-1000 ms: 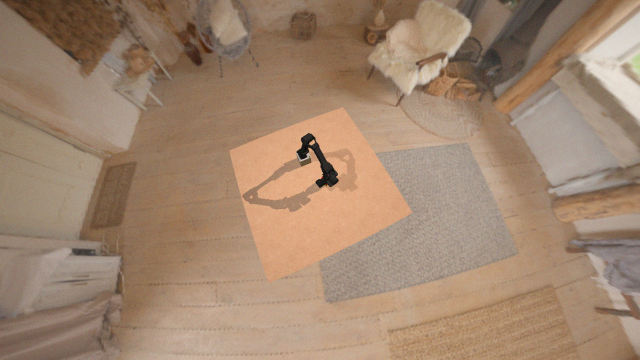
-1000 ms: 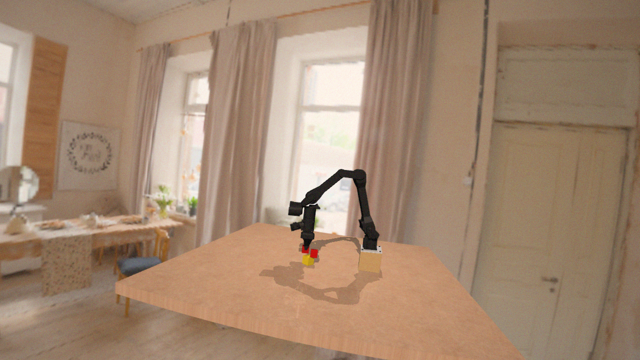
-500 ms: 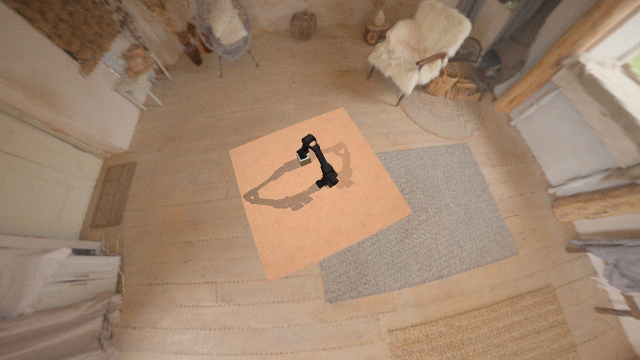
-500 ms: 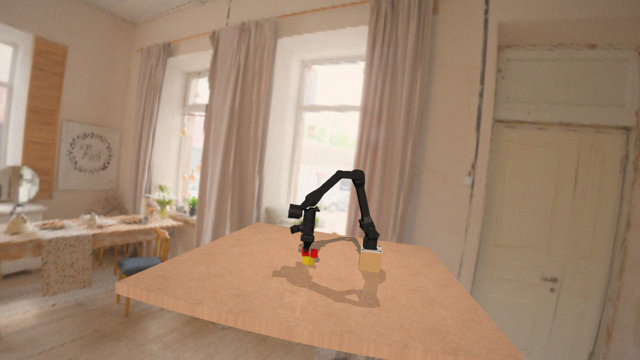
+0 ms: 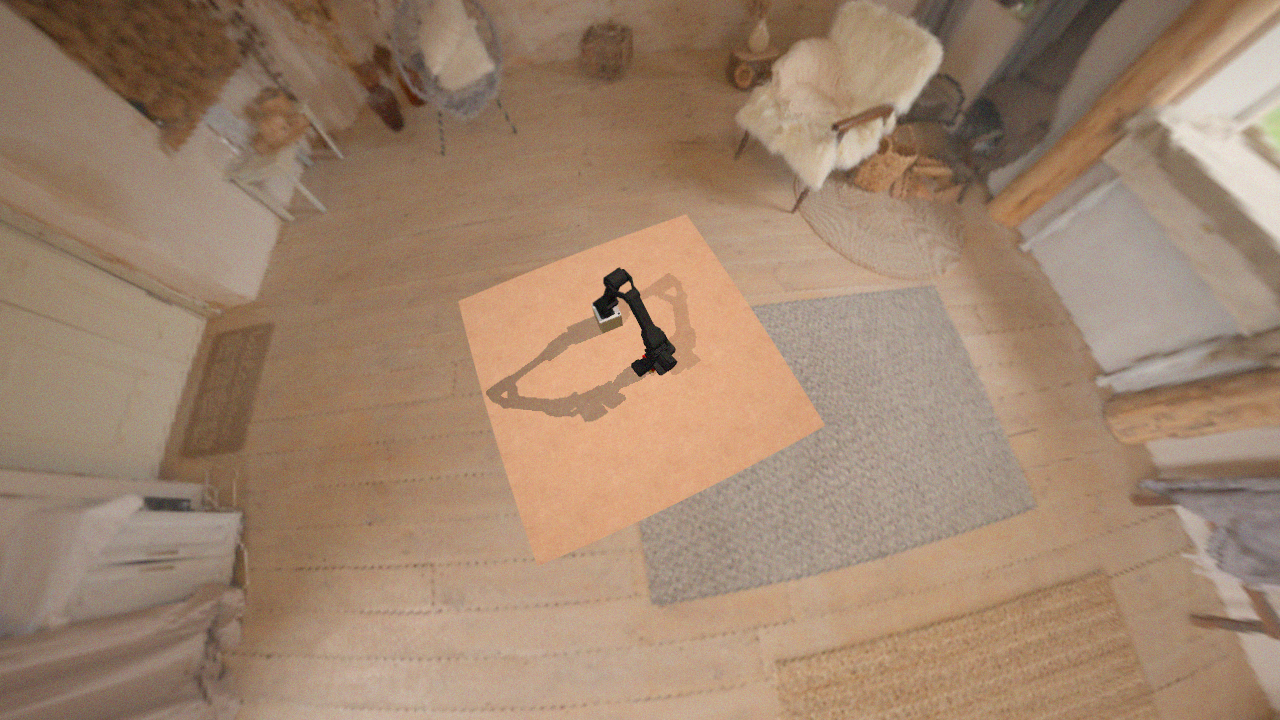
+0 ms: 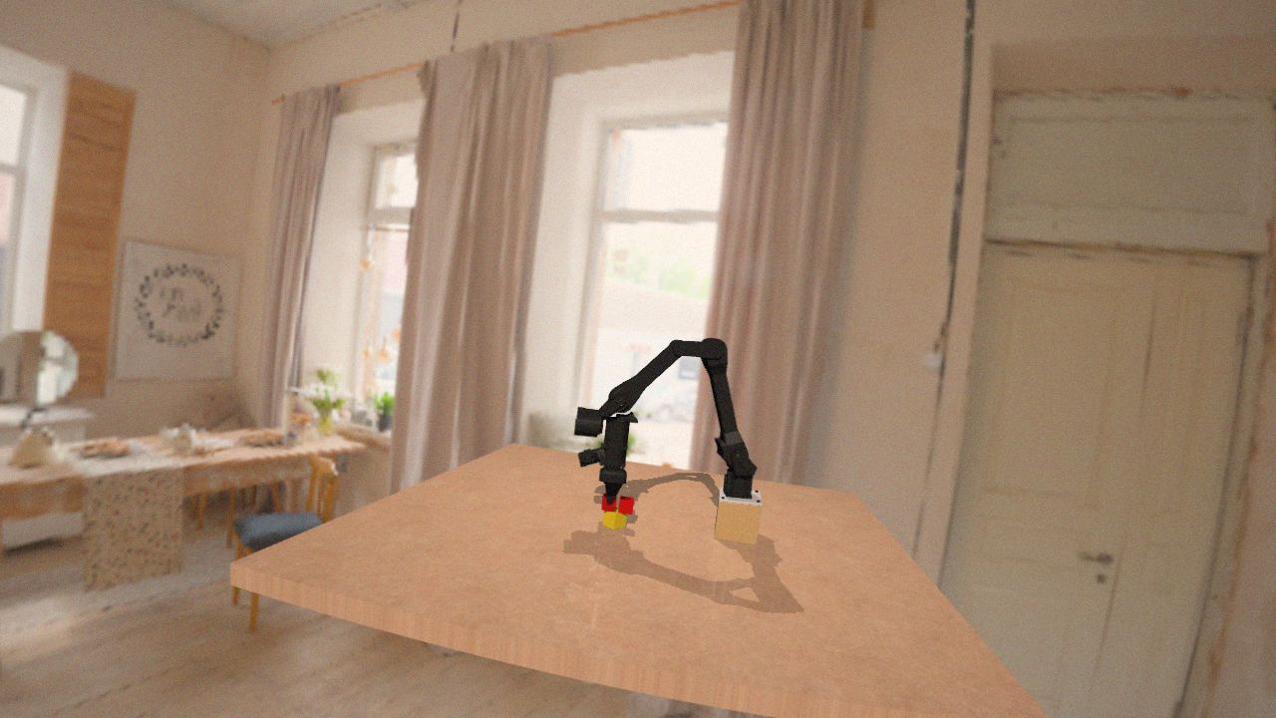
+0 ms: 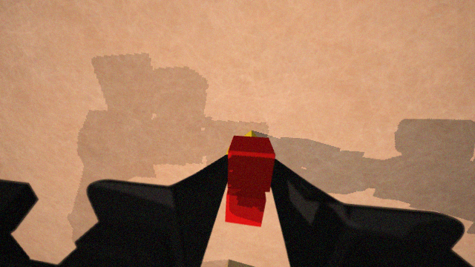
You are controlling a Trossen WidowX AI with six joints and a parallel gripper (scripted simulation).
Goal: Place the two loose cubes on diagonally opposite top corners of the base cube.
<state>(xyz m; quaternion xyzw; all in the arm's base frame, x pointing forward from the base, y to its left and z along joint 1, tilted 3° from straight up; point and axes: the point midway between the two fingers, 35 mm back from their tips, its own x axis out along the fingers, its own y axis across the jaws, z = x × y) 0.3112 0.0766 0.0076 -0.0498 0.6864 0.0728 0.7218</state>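
My gripper tip is 2 cm past the yellow base cube and 4 cm above it.
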